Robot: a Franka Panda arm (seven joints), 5 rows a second.
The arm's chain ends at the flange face. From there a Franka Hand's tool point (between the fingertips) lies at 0.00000 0.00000 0.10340 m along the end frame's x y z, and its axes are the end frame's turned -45 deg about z.
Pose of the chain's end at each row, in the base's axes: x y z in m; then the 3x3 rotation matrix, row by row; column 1 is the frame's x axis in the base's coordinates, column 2 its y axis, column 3 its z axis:
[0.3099 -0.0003 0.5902], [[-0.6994 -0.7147 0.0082], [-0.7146 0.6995 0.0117], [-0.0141 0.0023 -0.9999]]
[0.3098 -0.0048 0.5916], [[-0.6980 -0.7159 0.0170], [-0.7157 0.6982 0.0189], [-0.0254 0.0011 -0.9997]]
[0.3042 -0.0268 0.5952], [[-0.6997 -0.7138 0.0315], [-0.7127 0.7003 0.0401], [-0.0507 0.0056 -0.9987]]
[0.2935 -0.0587 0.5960], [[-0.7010 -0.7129 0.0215], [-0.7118 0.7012 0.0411], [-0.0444 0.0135 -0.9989]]
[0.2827 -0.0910 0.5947], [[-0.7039 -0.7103 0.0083], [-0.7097 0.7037 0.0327], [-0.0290 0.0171 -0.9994]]
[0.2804 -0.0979 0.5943], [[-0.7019 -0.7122 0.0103], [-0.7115 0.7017 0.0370], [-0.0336 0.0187 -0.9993]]
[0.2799 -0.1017 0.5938], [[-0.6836 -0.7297 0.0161], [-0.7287 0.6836 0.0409], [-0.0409 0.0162 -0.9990]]
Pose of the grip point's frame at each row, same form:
[0.3107 0.0009 0.4868], [[0.0108 -0.9999 0.0082], [-0.9999 -0.0107 0.0117], [-0.0116 -0.0083 -0.9999]]
[0.3116 -0.0028 0.4882], [[0.0127 -0.9998 0.0170], [-0.9998 -0.0124 0.0189], [-0.0187 -0.0172 -0.9997]]
[0.3075 -0.0227 0.4919], [[0.0100 -0.9995 0.0315], [-0.9991 -0.0088 0.0401], [-0.0398 -0.0319 -0.9987]]
[0.2957 -0.0545 0.4927], [[0.0084 -0.9998 0.0215], [-0.9991 -0.0075 0.0411], [-0.0409 -0.0218 -0.9989]]
[0.2836 -0.0876 0.4914], [[0.0045 -1.0000 0.0083], [-0.9994 -0.0042 0.0327], [-0.0326 -0.0084 -0.9994]]
[0.2815 -0.0941 0.4910], [[0.0073 -0.9999 0.0103], [-0.9993 -0.0069 0.0370], [-0.0370 -0.0105 -0.9993]]
[0.2816 -0.0975 0.4905], [[0.0326 -0.9994 0.0161], [-0.9986 -0.0319 0.0409], [-0.0404 -0.0175 -0.9990]]

